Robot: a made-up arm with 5 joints.
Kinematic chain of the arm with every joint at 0, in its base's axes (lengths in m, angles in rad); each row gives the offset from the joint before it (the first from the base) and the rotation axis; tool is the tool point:
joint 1: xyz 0 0 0.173 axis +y
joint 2: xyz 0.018 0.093 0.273 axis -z
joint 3: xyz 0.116 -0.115 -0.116 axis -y
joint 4: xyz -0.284 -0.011 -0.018 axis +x
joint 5: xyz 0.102 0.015 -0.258 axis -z
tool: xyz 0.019 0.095 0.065
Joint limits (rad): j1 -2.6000..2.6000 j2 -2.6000..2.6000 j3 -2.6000..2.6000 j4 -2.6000..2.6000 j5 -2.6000..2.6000
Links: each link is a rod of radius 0.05 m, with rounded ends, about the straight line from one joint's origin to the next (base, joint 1, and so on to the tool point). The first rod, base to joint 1, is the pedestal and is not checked.
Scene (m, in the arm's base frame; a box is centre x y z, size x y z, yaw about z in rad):
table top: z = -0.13
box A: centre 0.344 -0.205 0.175 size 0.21 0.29 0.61 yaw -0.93
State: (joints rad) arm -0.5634 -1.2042 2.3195 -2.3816 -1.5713
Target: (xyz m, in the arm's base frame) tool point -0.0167 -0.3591 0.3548
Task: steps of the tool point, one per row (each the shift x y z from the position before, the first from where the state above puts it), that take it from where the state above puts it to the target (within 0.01 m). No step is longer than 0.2 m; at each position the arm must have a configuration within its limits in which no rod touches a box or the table.
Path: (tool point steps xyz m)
1: -0.0269 -0.0396 0.1326
2: -0.0767 -0.0475 0.1181
3: -0.1183 -0.0541 0.0838
4: -0.1444 -0.0587 0.0346
5: -0.1490 -0.0613 -0.0224
6: -0.1307 -0.0613 -0.0777
7: -0.0918 -0.0589 -0.1219
8: 0.1028 -0.0636 0.0387
9: 0.1024 -0.0530 -0.0020
10: 0.0868 -0.0411 -0.0380
11: 0.0593 -0.0283 -0.0640

